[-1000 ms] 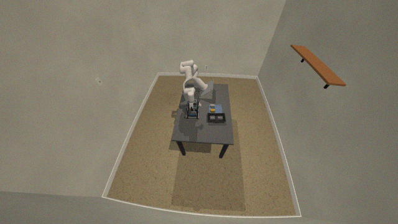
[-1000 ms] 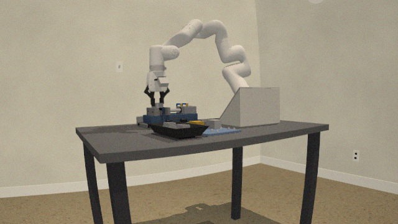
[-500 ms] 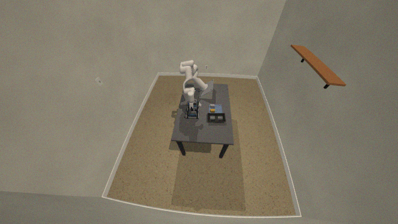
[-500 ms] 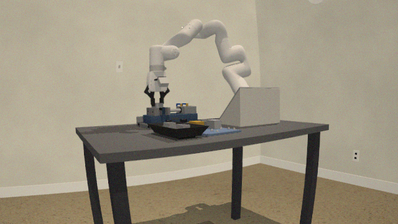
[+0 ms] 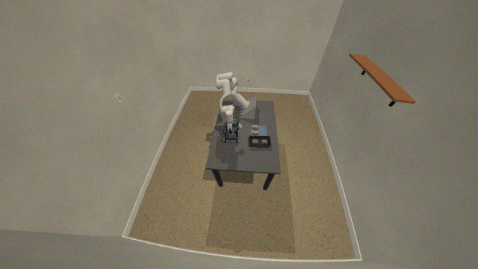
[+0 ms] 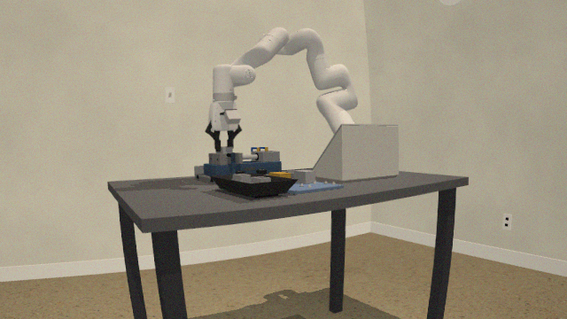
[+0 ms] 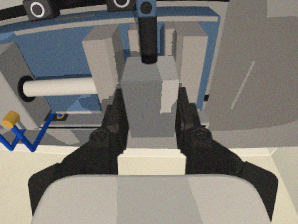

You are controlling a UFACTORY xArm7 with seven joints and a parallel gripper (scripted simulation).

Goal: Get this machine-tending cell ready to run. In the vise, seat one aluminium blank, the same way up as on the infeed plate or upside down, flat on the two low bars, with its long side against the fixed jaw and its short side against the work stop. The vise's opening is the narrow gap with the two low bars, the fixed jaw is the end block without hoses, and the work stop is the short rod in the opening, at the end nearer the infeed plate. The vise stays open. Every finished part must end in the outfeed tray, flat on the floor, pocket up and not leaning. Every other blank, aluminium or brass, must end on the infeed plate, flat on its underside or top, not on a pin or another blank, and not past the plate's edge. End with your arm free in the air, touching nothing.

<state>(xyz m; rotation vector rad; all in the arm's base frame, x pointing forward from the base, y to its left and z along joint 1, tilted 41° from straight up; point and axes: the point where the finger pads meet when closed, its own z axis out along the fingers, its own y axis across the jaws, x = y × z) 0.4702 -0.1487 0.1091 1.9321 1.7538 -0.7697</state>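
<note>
My gripper is now 20 mm above the grey aluminium blank. Also, from my hand: brass blank (40 mm behind, 280 mm to the left, 100 mm below); black work stop rod (50 mm to the left, 30 mm below); blue vise (70 mm behind, 80 mm below).
</note>
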